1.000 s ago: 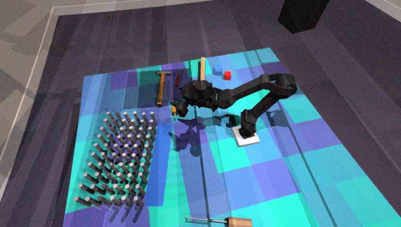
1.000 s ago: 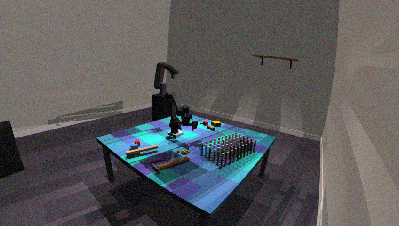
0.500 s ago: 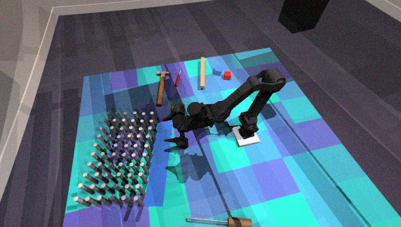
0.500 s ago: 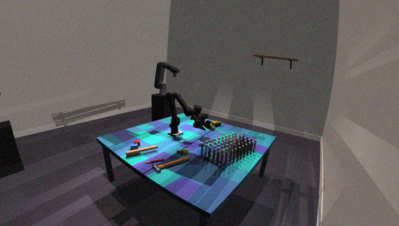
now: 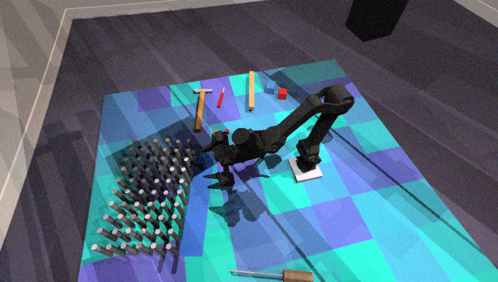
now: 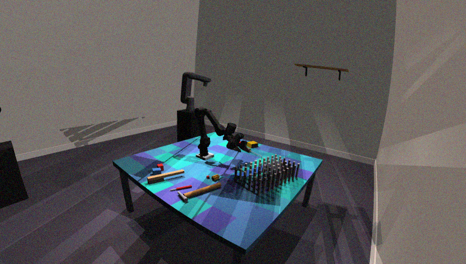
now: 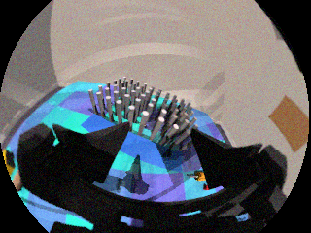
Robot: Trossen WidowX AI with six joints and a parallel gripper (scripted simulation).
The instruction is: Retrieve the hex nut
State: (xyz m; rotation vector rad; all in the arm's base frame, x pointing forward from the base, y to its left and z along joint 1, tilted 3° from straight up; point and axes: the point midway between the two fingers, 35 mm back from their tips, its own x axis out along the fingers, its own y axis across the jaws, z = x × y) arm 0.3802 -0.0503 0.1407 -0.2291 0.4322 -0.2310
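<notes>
My gripper tip is now 37 cm to the right of the hook tool, 15 cm above it and 9 cm past it. The rest, counted from my gripper tip: yellow screwdriver: 20 cm to the right, 15 cm below, 10 cm behind; then red screwdriver: 48 cm to the right, 20 cm behind, 16 cm below; then blue taped strip: 16 cm below, 5 cm to the left, 5 cm ahead.
</notes>
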